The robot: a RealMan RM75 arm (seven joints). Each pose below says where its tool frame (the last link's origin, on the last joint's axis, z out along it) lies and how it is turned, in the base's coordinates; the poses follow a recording.
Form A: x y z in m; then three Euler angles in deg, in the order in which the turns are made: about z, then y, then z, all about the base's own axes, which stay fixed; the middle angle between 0 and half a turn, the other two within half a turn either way.
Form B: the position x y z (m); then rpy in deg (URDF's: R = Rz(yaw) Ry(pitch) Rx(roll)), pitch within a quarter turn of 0, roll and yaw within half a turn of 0. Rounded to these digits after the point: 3 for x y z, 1 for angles.
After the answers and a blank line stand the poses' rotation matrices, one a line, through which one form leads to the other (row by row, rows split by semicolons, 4 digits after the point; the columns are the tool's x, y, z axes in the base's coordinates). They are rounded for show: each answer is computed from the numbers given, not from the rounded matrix.
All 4 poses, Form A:
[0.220 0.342 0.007 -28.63 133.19 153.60]
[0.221 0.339 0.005 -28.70 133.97 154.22]
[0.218 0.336 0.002 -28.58 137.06 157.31]
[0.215 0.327 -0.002 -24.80 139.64 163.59]
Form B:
[0.220 0.342 0.007 -153.0 39.8 12.2]
[0.221 0.339 0.005 -153.5 39.1 12.5]
[0.218 0.336 0.002 -156.0 36.7 14.0]
[0.215 0.327 -0.002 -160.4 36.0 14.8]

0.7511 -0.0965 -0.6531; 0.1621 -0.9320 0.3242; -0.6399 -0.3493 -0.6844
0.7572 -0.0813 -0.6481; 0.1676 -0.9349 0.3130; -0.6313 -0.3456 -0.6943
0.7776 -0.0156 -0.6285; 0.1934 -0.9453 0.2628; -0.5982 -0.3259 -0.7321
0.7820 0.0501 -0.6212; 0.2069 -0.9611 0.1829; -0.5879 -0.2716 -0.7620

